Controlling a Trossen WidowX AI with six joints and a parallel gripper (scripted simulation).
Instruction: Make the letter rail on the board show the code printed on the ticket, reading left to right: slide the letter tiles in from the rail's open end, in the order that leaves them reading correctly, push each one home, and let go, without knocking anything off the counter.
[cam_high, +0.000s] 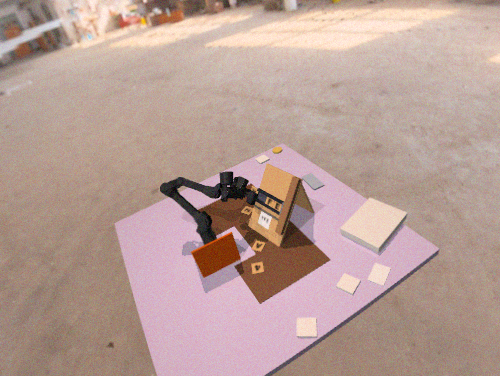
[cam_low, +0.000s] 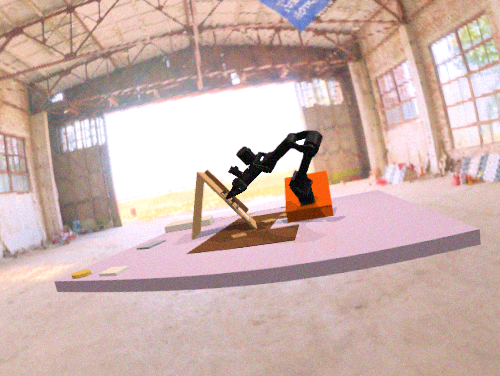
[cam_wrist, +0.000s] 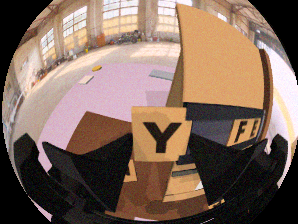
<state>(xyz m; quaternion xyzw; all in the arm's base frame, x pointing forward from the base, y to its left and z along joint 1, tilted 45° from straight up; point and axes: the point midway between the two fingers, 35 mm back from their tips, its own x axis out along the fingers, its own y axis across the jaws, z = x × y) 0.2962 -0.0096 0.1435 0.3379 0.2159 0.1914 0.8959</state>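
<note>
Now: gripper tip 3 cm past the white ticket, 13 cm to the left of it and 8 cm above it. The rest, counted from my gripper tip: cream slab (40 cm ahead, 47 cm to the right, 14 cm below); then brown mat (13 cm behind, 11 cm to the right, 16 cm below); then grey plate (40 cm ahead, 2 cm to the left, 15 cm below).
</note>
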